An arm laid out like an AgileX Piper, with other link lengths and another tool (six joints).
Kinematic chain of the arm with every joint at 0, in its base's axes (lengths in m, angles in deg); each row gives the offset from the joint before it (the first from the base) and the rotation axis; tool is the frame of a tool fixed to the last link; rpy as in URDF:
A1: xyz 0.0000 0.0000 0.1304 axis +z
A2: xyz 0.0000 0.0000 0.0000 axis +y
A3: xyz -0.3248 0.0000 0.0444 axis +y
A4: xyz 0.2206 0.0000 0.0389 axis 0.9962 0 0.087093
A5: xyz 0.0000 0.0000 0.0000 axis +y
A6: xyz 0.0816 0.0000 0.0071 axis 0.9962 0 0.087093
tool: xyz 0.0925 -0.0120 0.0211 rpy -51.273 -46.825 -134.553
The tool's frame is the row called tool.
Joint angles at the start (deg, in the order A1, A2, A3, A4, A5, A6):
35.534 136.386 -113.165 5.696 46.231 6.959
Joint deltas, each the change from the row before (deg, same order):
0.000 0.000 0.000 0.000 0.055 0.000
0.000 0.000 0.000 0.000 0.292 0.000
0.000 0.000 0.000 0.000 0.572 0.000
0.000 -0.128 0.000 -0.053 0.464 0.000
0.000 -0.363 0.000 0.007 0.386 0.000
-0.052 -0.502 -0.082 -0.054 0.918 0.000
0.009 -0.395 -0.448 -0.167 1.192 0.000
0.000 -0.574 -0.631 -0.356 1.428 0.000
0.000 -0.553 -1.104 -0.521 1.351 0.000
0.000 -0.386 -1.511 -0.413 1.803 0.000
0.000 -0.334 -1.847 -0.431 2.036 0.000
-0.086 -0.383 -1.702 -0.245 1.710 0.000
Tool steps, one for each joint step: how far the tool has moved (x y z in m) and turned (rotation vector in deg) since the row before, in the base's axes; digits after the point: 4 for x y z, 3 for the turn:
-0.0001 -0.0001 -0.0001 -0.030 0.046 0.005
-0.0007 -0.0004 -0.0004 -0.161 0.242 0.028
-0.0013 -0.0008 -0.0008 -0.316 0.473 0.054
-0.0010 -0.0007 0.0006 -0.223 0.251 0.060
-0.0008 -0.0005 0.0030 0.003 0.028 0.034
-0.0015 -0.0016 0.0041 -0.211 0.254 0.050
-0.0013 -0.0010 0.0045 -0.303 0.206 0.167
-0.0011 -0.0014 0.0069 -0.376 -0.002 0.222
0.0005 -0.0008 0.0093 -0.208 -0.530 0.238
0.0003 -0.0006 0.0092 -0.247 -0.298 0.223
0.0005 -0.0006 0.0102 -0.238 -0.353 0.215
0.0008 -0.0010 0.0104 0.035 -0.440 0.055

